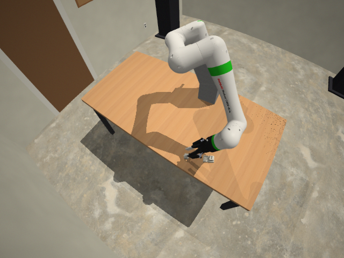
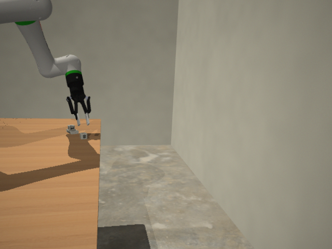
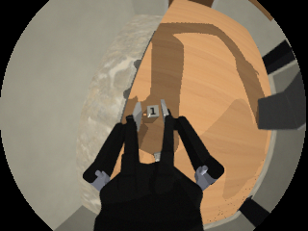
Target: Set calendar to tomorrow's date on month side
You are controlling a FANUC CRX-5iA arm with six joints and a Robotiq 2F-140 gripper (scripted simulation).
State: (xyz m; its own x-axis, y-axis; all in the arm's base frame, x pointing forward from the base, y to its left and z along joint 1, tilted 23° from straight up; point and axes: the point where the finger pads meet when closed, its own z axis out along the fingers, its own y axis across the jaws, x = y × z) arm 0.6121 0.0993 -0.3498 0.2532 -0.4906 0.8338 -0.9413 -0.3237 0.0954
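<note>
Now: hand 90 mm above the white date cube and 10 mm to the left of it. Also, from my hand: calendar tray: 130 mm to the left, 100 mm below, 70 mm behind.
</note>
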